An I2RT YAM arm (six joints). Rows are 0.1 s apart.
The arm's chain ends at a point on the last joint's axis. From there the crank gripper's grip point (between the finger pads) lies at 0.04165 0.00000 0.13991 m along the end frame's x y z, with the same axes.
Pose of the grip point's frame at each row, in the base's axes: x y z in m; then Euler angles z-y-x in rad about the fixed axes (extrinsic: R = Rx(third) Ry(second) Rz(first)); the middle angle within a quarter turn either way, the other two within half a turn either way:
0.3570 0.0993 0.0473 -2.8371 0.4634 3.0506
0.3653 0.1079 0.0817 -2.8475 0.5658 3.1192
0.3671 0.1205 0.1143 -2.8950 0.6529 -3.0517
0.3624 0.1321 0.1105 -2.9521 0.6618 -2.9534
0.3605 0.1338 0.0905 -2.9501 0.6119 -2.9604
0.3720 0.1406 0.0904 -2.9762 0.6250 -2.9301
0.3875 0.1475 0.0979 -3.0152 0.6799 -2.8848
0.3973 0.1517 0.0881 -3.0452 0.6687 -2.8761
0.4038 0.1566 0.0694 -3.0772 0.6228 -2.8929
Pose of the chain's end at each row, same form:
0.3300 0.0999 0.1908 -2.8371 0.4634 3.0506
0.3239 0.0990 0.2214 -2.8475 0.5658 3.1192
0.3142 0.0982 0.2485 -2.8950 0.6529 -3.0517
0.3087 0.0990 0.2422 -2.9521 0.6618 -2.9534
0.3136 0.1011 0.2248 -2.9501 0.6119 -2.9604
0.3235 0.1050 0.2234 -2.9762 0.6250 -2.9301
0.3317 0.1082 0.2269 -3.0152 0.6799 -2.8848
0.3431 0.1123 0.2178 -3.0452 0.6687 -2.8761
0.3559 0.1201 0.2024 -3.0772 0.6228 -2.8929

